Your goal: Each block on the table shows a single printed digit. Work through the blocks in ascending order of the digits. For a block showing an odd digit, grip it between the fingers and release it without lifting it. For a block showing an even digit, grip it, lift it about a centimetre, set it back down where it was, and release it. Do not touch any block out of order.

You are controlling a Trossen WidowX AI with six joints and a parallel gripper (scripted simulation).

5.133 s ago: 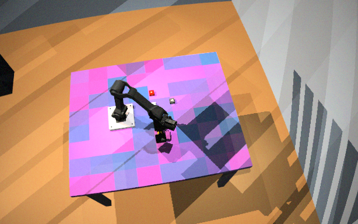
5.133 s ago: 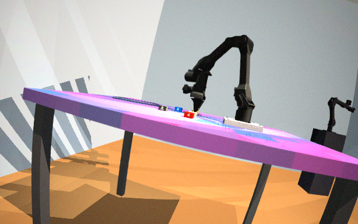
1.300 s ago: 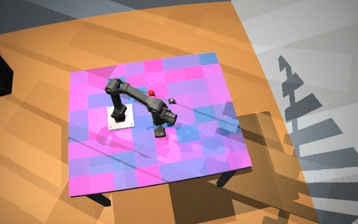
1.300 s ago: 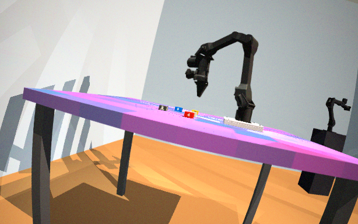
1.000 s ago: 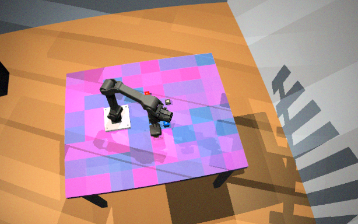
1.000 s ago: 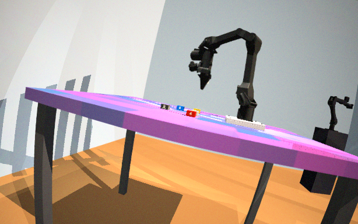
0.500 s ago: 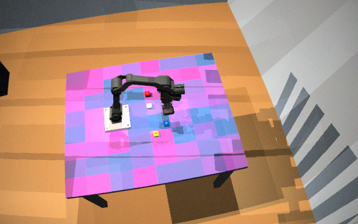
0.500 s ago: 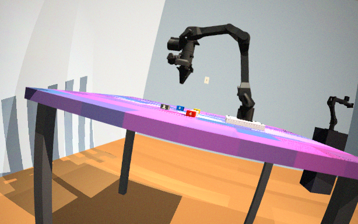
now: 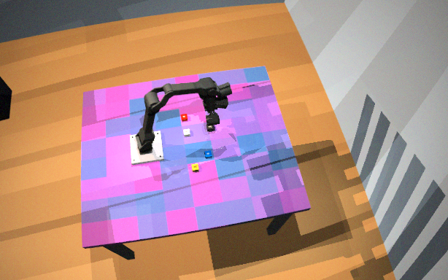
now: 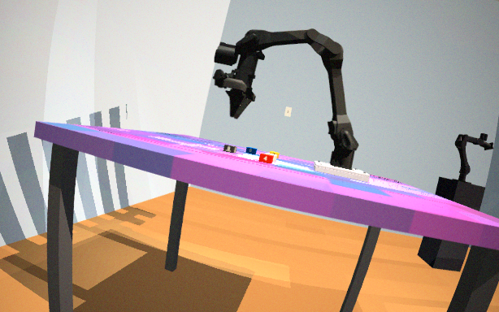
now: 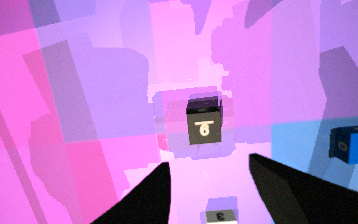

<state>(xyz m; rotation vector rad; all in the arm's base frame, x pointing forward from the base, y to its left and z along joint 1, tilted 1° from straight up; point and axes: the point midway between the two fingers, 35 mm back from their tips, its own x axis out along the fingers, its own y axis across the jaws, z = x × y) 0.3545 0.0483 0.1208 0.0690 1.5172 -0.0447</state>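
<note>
My gripper tip is now 1 cm past the dark block, 1 cm to the left of it and 9 cm above it. The rest, counted from my gripper tip: blue block (5 cm behind, 16 cm to the right, 9 cm below); then cream block (13 cm behind, 1 cm to the right, 9 cm below); then red block (12 cm behind, 9 cm to the left, 9 cm below).
</note>
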